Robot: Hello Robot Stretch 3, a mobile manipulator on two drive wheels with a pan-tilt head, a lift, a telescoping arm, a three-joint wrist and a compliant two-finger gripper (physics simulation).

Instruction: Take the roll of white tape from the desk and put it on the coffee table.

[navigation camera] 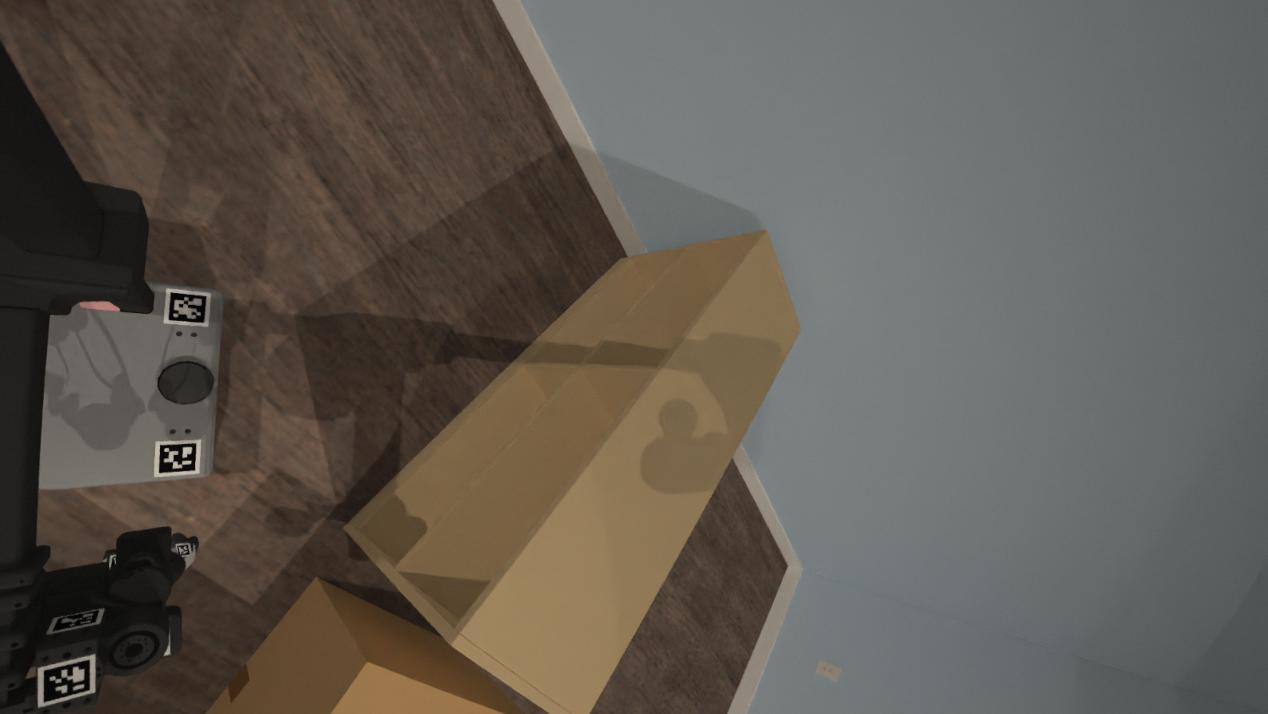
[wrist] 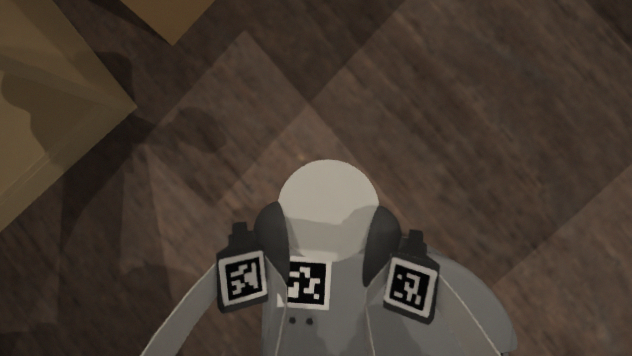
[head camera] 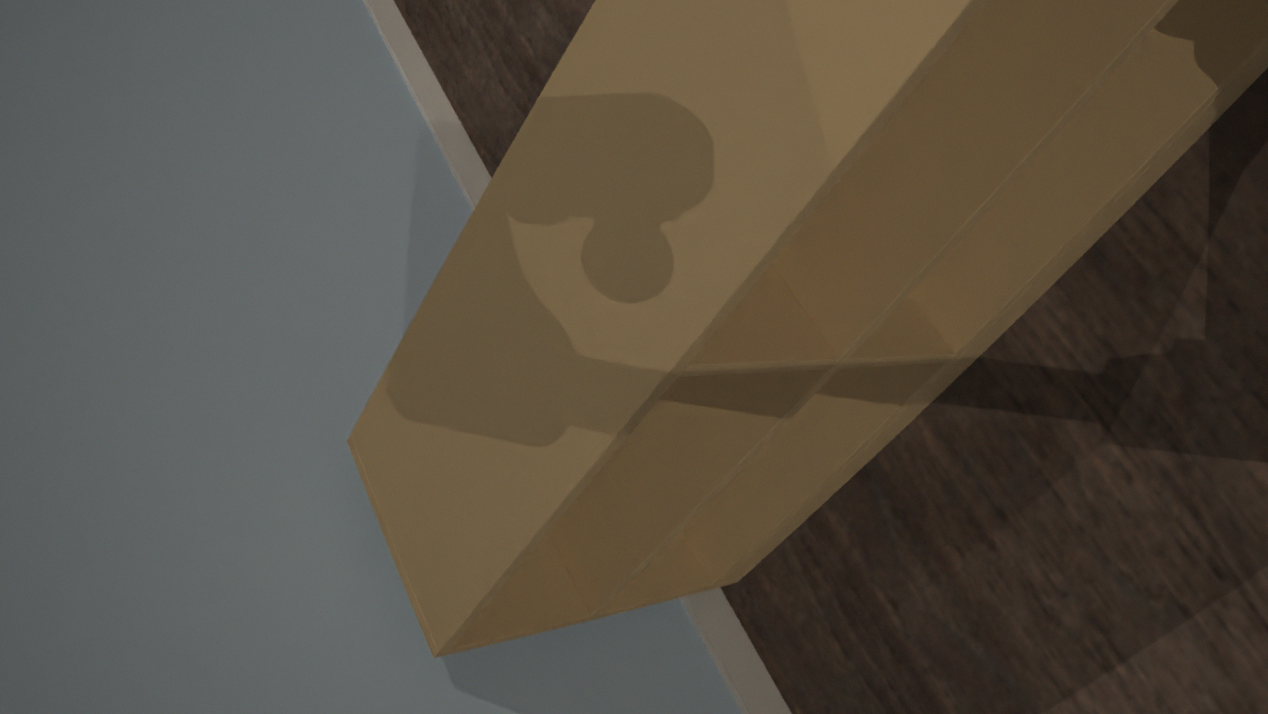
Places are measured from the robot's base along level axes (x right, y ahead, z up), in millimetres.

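Pixels of known places: gripper, between the fingertips: (wrist: 326,231); robot's base, origin of its link: (navigation camera: 184,378) (wrist: 305,331).
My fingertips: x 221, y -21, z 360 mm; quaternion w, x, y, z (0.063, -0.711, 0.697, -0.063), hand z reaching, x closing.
Ahead of a thing's pixels: the offset from my fingertips to its top centre. "pt": to the spot under its first point.
The roll of white tape @(dx +13, dy +0, dz +21 mm) (wrist: 327,187) is a pale round shape in the lower middle of the wrist view. My gripper (wrist: 326,231) (navigation camera: 183,551) is shut on it, with one dark rubber fingertip pressed against each side. The roll is held above the dark wood floor. In the navigation view the gripper is small, at the lower left beside the wrist, and the tape cannot be made out clearly there. The desk and the coffee table do not show in these views.
A low tan shelf unit (head camera: 754,79) (navigation camera: 585,567) (wrist: 107,107) stands near the blue wall (head camera: 195,310) (navigation camera: 976,310). A cardboard box @(pt dx +321, dy +202, dz -316 mm) (navigation camera: 283,629) (wrist: 170,17) is close to its near end. My grey base (navigation camera: 97,443) stands left of the shelf unit in the navigation view.
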